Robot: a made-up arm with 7 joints.
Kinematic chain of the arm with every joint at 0, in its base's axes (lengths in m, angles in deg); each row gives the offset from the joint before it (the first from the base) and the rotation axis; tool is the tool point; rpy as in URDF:
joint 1: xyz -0.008 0.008 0.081 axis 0 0.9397 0.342
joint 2: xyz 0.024 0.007 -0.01 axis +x
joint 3: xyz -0.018 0 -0.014 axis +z
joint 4: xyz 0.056 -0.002 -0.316 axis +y
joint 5: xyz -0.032 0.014 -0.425 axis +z
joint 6: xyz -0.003 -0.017 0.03 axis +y
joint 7: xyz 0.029 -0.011 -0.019 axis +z
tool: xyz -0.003 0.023 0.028 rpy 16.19 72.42 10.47
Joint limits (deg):
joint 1: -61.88..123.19
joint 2: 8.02..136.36
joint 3: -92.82..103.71
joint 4: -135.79..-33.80
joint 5: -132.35..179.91
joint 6: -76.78..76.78
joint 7: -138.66..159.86
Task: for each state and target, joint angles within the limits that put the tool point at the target. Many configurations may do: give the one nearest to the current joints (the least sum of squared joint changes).
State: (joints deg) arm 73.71 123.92 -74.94 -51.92 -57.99 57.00 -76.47
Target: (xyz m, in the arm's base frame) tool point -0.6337 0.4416 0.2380
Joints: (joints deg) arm 92.19 78.05 -82.58 -35.35 -60.35 72.10 -82.26
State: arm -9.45 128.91 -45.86 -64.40 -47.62 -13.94 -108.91
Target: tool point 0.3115 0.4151 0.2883
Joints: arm -33.38 136.36 -41.16 -90.46 -42.68 -26.04 -106.19
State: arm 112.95 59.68 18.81 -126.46 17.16 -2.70 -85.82
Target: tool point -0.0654 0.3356 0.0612
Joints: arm 120.80 37.16 63.29 -132.33 24.17 -7.56 -83.58
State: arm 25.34 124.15 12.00 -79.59 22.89 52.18 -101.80
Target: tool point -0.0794 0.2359 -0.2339
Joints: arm 68.70 123.95 -32.91 -128.21 19.03 44.23 -105.30
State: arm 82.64 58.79 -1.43 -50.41 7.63 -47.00 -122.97
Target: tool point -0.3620 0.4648 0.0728
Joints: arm 123.03 55.41 38.13 -77.97 13.45 -50.32 -118.44
